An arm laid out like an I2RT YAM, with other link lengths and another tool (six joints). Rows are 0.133 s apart.
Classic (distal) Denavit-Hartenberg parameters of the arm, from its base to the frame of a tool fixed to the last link. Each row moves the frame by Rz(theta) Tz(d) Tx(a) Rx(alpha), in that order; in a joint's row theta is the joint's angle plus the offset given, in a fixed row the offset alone. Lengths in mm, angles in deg.
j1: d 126.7, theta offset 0, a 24, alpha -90
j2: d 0, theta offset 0, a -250.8, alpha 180
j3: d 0, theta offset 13.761, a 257.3, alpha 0
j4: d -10.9, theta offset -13.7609, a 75.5, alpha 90
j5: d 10.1, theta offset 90, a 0, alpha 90
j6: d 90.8, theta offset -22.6, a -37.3, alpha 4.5
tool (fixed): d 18.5, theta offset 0, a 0, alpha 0
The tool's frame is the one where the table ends.
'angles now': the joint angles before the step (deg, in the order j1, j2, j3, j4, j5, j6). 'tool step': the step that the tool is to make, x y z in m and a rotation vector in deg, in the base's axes. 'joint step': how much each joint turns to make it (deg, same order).
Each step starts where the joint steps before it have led.
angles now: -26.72 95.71 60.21 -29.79 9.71 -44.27
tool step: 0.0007 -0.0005 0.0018 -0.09 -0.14 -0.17
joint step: -0.01 -0.07 0.33 -0.26 0.08 0.14
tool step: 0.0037 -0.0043 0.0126 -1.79 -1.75 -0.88
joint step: -0.05 -1.40 1.05 -0.15 1.09 0.40
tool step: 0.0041 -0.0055 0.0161 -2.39 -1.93 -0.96
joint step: -0.03 -1.56 1.50 -0.30 1.55 0.22
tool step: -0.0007 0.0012 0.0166 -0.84 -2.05 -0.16
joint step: 0.09 -2.66 0.59 -1.11 -0.02 0.31
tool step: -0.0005 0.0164 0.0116 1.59 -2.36 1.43
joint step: 1.71 -3.13 -0.68 -1.33 -1.92 1.59
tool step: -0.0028 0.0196 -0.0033 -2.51 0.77 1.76
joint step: 4.12 -2.23 -2.93 0.85 3.48 0.56
